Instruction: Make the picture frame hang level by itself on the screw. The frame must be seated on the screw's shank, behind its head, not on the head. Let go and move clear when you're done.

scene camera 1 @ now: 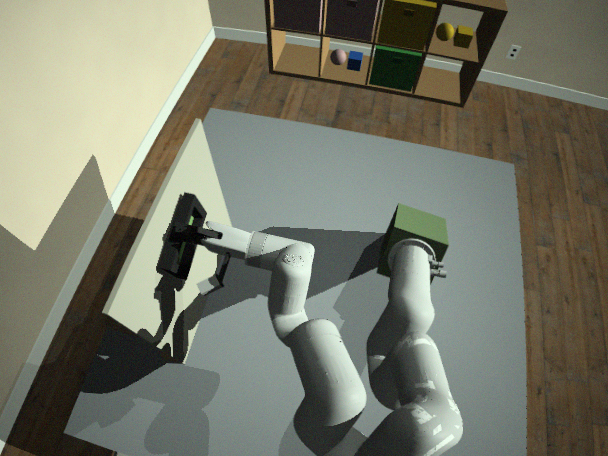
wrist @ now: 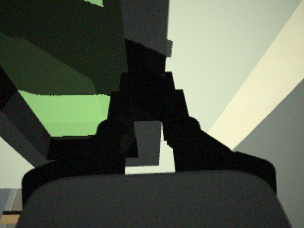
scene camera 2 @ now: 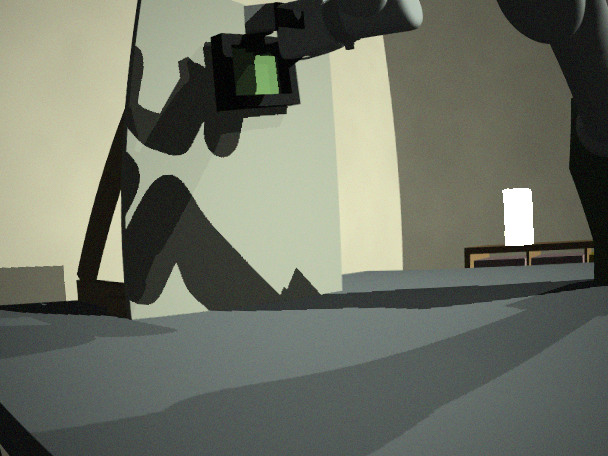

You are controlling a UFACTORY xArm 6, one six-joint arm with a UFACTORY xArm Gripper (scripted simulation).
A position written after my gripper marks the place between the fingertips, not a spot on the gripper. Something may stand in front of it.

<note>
I see my gripper (scene camera 2: 250,43), a picture frame (scene camera 2: 262,74) and a pale wall panel (wrist: 211,56).
The picture frame is seen too in scene camera 1 (scene camera 1: 177,251) and in the wrist view (wrist: 66,66). My gripper shows as well in the wrist view (wrist: 147,87).
</note>
